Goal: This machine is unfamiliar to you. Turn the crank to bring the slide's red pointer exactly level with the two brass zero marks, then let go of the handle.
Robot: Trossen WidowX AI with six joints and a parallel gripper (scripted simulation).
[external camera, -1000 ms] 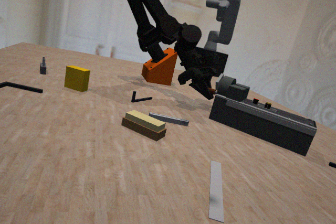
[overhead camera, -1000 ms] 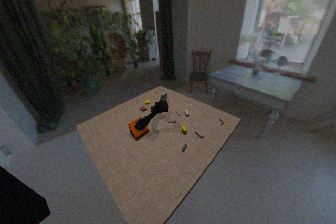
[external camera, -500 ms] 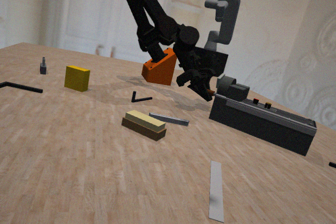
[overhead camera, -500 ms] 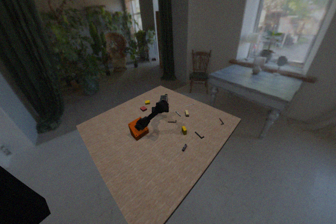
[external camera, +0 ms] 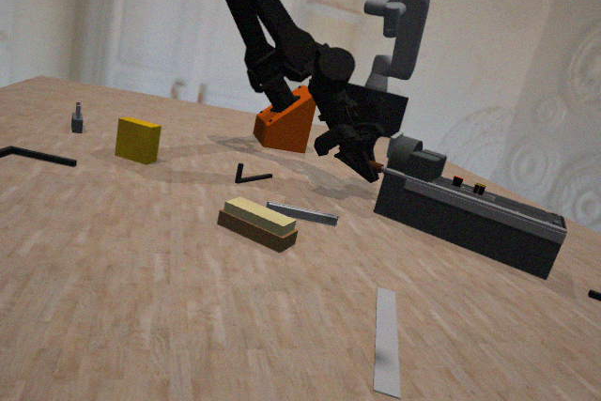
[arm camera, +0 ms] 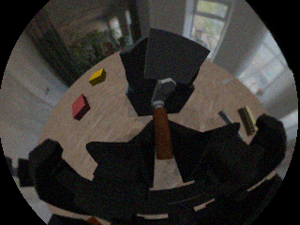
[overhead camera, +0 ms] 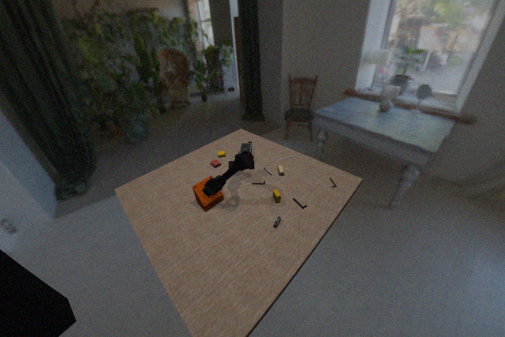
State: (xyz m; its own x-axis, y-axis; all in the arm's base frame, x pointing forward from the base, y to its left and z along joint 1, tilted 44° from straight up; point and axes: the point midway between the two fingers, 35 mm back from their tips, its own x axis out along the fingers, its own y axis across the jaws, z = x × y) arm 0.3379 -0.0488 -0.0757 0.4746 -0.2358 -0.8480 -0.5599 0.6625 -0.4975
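Right now the brown crank handle is 2 cm behind my gripper tip, 1 cm to the right of it and 2 cm above it. Round my gripper tip: red pointer (11 cm ahead, 7 cm to the left, 5 cm above); then red block (7 cm behind, 24 cm to the left, 2 cm below); then grey bar (9 cm ahead, 17 cm to the right, 3 cm below).
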